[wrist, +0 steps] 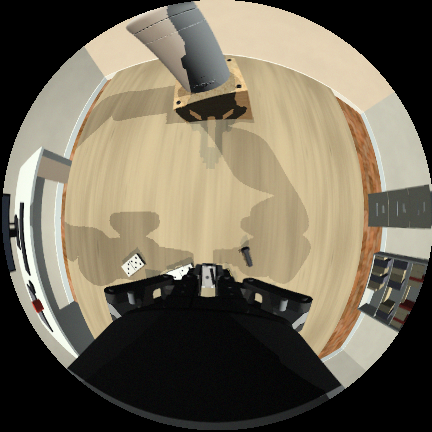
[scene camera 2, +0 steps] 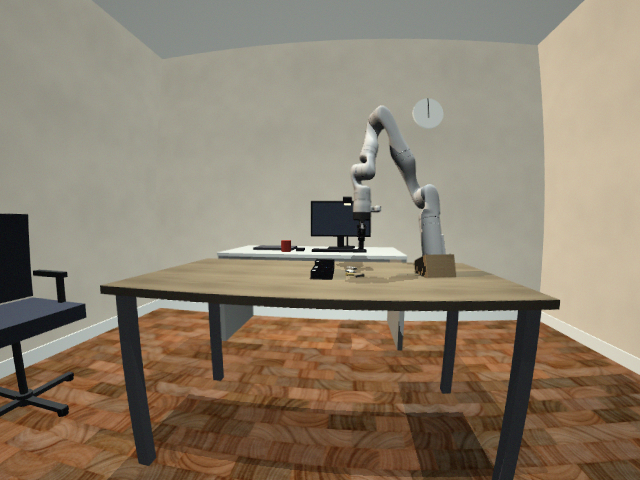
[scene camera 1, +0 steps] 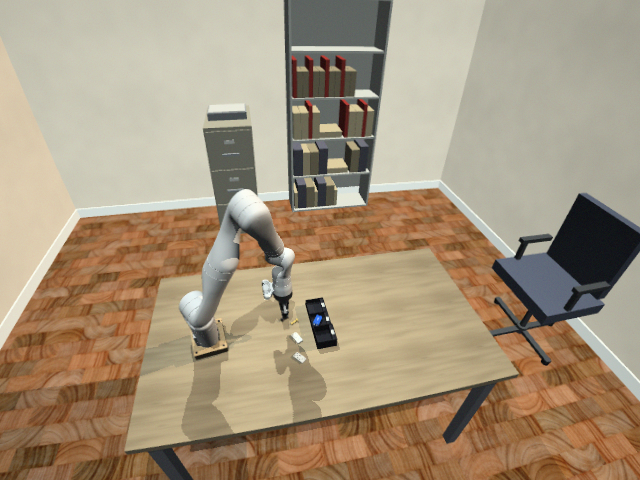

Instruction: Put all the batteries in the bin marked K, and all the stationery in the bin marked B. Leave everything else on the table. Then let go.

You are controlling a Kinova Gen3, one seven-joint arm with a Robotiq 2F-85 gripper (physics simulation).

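Frame: origin at the arm's base, x down, y back, z left, level; centimetres.
Where they show: gripper, between the fingertips: (wrist: 208,272) (scene camera 2: 360,250) (scene camera 1: 284,315); arm's base, origin of its link: (wrist: 205,77) (scene camera 2: 433,257) (scene camera 1: 208,336).
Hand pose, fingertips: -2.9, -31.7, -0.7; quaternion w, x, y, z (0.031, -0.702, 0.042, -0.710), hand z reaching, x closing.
Observation:
Each offset is from my fingertips to the centre of the thing, as dx, dy, dz. "*": to the spot under its first point.
My gripper (scene camera 1: 284,315) (scene camera 2: 360,246) (wrist: 208,272) is shut on a small white-grey block @(-0.4, -0.2, +0.0) (wrist: 207,276) with a dark slanted mark, which looks like a pencil sharpener, and holds it above the table, left of the black three-compartment bin tray @(+7.8, -15.7, -0.8) (scene camera 1: 325,345) (scene camera 2: 322,275). A blue item @(+8.5, -14.6, +0.0) (scene camera 1: 317,320) lies in the tray's middle compartment. The tray's white labels are too small to read. A small yellow item @(+9.6, -4.8, +3.3) (scene camera 1: 294,321) (scene camera 2: 349,274) lies on the table between gripper and tray. A black bolt @(+9.6, -1.3, +6.5) (wrist: 247,256) (scene camera 2: 359,275) lies near the gripper.
Two white dominoes @(+9.8, -3.8, -5.2) (scene camera 1: 296,337) @(+9.8, -2.3, -14.9) (scene camera 1: 299,357) lie left of the tray towards scene camera 1; they also show in the wrist view, one domino @(* +9.4, -2.3, -14.5) (wrist: 133,265) fully and one domino (wrist: 180,272) partly behind the gripper. The arm's wooden base (scene camera 1: 209,350) stands at the table's left.

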